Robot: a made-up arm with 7 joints. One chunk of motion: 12 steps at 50 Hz.
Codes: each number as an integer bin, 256 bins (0 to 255) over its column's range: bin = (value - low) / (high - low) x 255, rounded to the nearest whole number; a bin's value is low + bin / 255 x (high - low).
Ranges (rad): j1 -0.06..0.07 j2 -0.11..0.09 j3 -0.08..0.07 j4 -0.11..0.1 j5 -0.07..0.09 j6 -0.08..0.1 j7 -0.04..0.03
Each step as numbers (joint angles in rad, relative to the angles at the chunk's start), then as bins.
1 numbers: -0.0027 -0.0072 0.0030 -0.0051 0.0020 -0.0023 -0.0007
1 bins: 112 131 141 127 115 110 143
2 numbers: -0.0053 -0.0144 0.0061 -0.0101 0.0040 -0.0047 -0.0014
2 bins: 107 122 146 121 118 107 141
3 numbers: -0.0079 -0.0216 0.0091 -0.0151 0.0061 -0.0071 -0.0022
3 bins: 102 113 151 115 121 103 138
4 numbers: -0.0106 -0.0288 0.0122 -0.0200 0.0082 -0.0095 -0.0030
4 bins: 97 104 157 109 125 100 135
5 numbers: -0.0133 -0.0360 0.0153 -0.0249 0.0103 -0.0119 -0.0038
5 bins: 92 94 162 103 128 96 132
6 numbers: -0.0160 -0.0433 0.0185 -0.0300 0.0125 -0.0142 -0.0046
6 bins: 86 85 167 97 131 93 129
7 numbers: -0.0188 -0.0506 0.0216 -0.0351 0.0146 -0.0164 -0.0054
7 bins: 81 76 173 91 135 90 126
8 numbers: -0.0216 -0.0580 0.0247 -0.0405 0.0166 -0.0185 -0.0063
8 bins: 75 66 178 84 138 87 123
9 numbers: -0.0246 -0.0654 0.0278 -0.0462 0.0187 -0.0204 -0.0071
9 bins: 69 57 183 77 141 84 120
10 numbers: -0.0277 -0.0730 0.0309 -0.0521 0.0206 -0.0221 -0.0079
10 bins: 63 47 189 70 144 82 117
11 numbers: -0.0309 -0.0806 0.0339 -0.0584 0.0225 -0.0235 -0.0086
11 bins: 57 37 194 63 147 80 114
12 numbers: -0.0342 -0.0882 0.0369 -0.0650 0.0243 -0.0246 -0.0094
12 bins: 51 28 199 55 150 78 111
